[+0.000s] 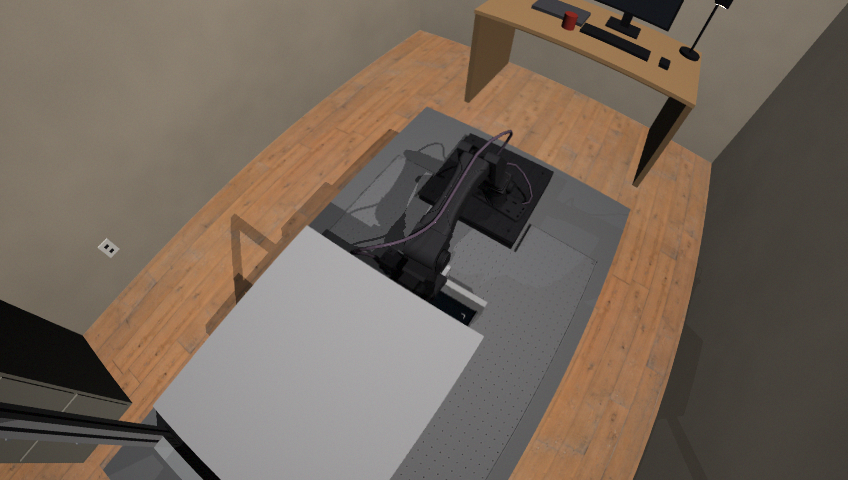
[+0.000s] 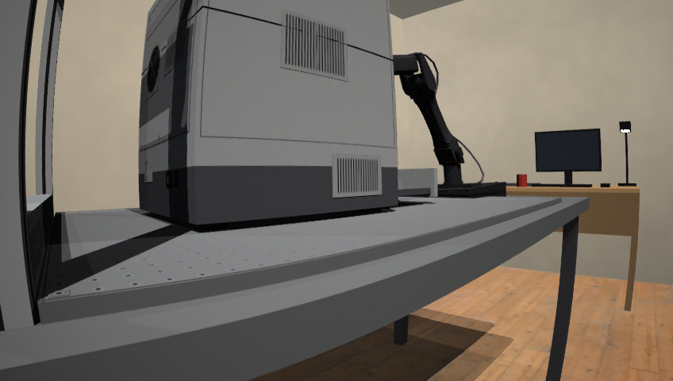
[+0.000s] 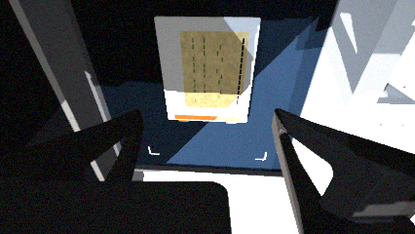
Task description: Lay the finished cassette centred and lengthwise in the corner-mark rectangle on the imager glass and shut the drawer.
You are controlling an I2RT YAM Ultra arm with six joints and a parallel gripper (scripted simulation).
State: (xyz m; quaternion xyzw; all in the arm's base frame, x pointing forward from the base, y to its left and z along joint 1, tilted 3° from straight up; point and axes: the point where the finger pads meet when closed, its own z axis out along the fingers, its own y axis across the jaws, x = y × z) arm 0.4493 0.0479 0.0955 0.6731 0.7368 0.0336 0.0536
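The drawer is 20 mm ahead of my hand and 50 mm below it. From my hand the other things lie so: finished cassette: 70 mm below.
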